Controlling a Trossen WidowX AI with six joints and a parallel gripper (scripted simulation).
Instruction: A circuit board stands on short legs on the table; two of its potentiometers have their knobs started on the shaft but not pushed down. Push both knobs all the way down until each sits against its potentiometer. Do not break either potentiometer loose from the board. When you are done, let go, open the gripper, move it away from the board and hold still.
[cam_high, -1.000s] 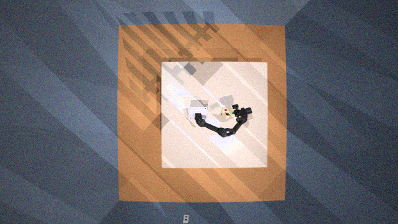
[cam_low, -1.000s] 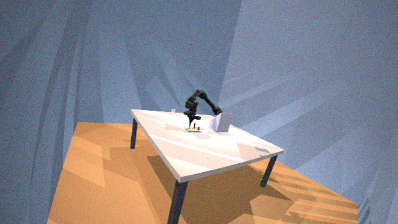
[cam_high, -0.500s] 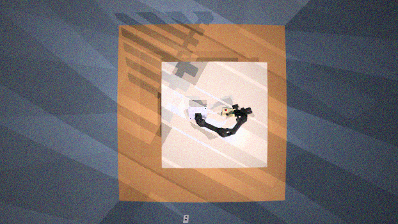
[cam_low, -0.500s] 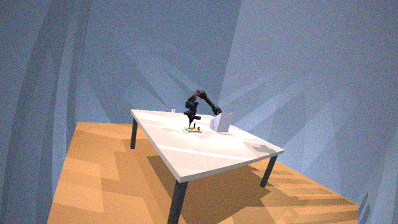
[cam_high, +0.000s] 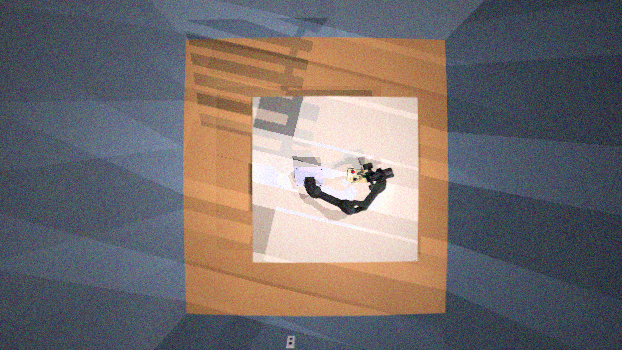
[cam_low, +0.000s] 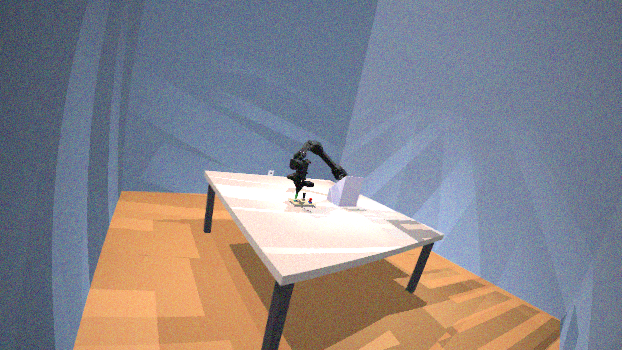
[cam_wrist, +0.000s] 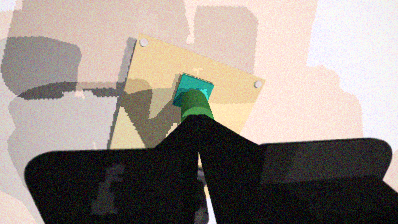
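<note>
The dark green knob is 20 mm below my gripper tip.
</note>
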